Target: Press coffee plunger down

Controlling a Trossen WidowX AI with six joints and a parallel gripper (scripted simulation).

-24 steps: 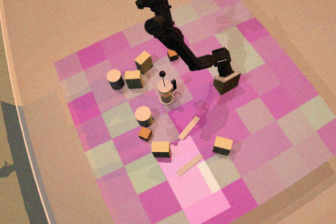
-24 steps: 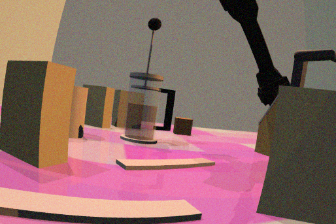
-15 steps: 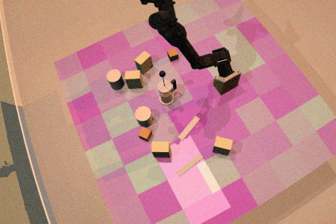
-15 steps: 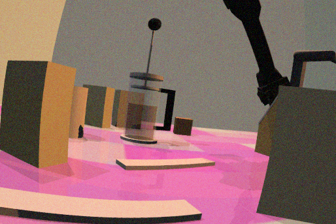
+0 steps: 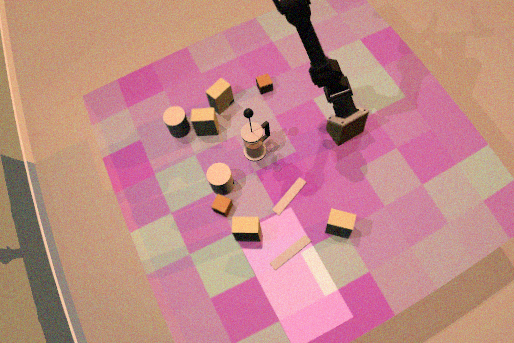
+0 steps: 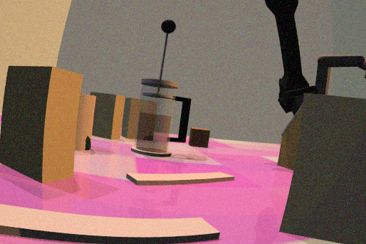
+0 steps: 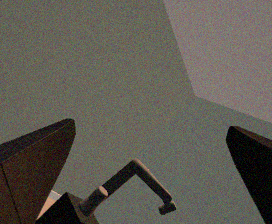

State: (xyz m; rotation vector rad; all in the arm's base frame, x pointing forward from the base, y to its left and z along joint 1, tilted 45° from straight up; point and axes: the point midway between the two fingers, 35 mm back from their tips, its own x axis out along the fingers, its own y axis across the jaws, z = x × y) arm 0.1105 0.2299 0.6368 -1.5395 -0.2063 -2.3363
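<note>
Now: gripper tip 61 cm above the coffee press, 24 cm short of it and 20 cm to the right of it.
</note>
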